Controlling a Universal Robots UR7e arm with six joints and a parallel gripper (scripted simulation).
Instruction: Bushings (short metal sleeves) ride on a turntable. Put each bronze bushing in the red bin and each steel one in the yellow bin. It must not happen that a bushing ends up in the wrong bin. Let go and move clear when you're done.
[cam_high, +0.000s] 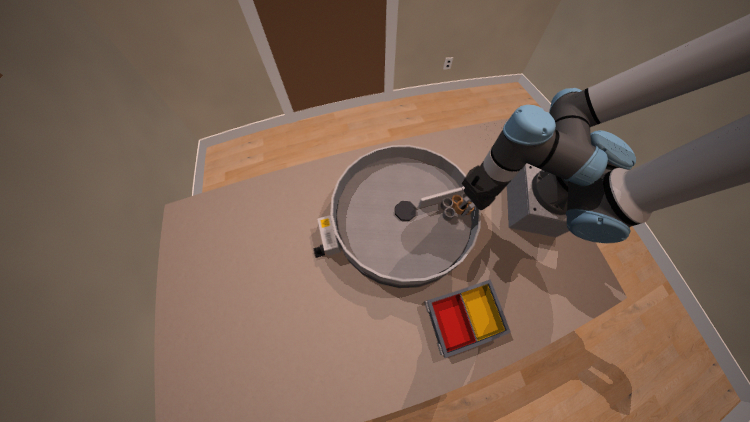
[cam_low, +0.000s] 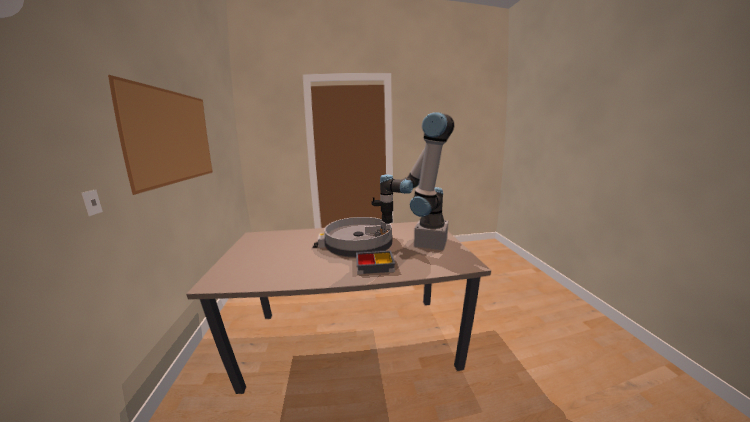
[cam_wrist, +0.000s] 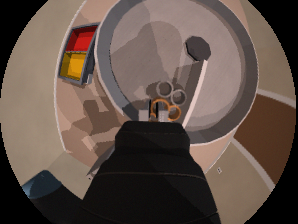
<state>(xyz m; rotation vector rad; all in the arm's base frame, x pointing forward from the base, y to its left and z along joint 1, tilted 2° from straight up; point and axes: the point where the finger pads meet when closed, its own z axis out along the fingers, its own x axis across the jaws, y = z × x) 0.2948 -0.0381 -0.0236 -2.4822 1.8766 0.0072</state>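
The red bin is 27 cm to the left of my hand, 9 cm ahead of it and 7 cm below it. From my hand the other things lie so: turntable (15 cm ahead, 6 cm to the right, 5 cm below).
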